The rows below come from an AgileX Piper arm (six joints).
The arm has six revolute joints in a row. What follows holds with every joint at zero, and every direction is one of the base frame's.
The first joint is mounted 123 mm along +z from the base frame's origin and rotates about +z.
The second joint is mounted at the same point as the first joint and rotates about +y.
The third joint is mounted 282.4 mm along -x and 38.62 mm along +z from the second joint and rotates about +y.
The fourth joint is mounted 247.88 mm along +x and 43.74 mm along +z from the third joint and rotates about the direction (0.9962, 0, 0.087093).
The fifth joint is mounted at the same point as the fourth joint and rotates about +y.
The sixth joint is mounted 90.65 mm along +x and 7.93 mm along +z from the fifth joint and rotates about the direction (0.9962, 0, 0.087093).
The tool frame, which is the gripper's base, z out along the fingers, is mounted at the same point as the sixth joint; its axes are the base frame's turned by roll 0, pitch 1.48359 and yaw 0 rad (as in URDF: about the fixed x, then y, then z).
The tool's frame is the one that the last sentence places.
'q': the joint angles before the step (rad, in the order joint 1, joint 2, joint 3, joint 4, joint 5, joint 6). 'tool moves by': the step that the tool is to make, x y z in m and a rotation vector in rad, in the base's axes. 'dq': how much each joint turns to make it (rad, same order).
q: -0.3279, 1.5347, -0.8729, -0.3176, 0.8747, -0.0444
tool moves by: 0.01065, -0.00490, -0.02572, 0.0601, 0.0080, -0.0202
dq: -0.0217, 0.0943, 0.0000, 0.0541, -0.0733, -0.0164
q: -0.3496, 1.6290, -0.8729, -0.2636, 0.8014, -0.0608
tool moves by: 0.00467, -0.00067, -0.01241, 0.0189, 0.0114, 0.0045
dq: -0.0011, 0.0448, 0.0000, 0.0128, -0.0300, -0.0081
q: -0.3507, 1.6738, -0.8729, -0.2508, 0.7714, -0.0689
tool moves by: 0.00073, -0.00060, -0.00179, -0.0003, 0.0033, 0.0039
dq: -0.0008, 0.0073, -0.0010, -0.0024, -0.0039, -0.0025
